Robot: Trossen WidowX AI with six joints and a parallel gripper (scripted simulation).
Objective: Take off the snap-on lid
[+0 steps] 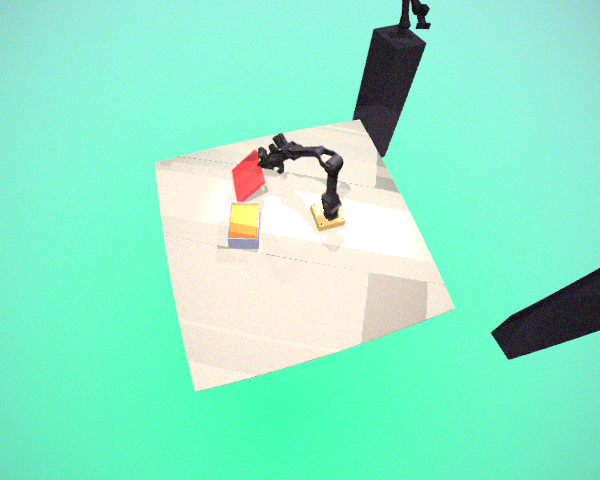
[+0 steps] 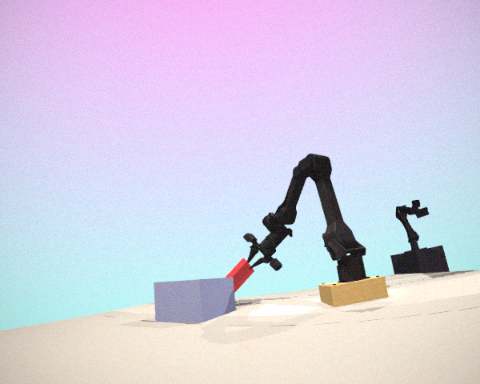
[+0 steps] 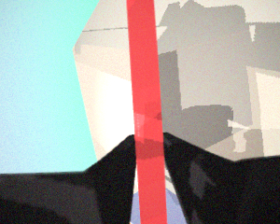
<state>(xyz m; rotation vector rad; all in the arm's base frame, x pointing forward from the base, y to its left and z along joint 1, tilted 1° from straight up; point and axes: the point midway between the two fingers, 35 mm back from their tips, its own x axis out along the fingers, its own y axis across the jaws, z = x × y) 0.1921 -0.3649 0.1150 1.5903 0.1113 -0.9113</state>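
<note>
The red lid is 60 mm ahead of my gripper tip, 10 mm to the right of it and 50 mm below it. From my gripper tip the other things lie so: storage box (190 mm ahead, 240 mm to the left, 90 mm below).
</note>
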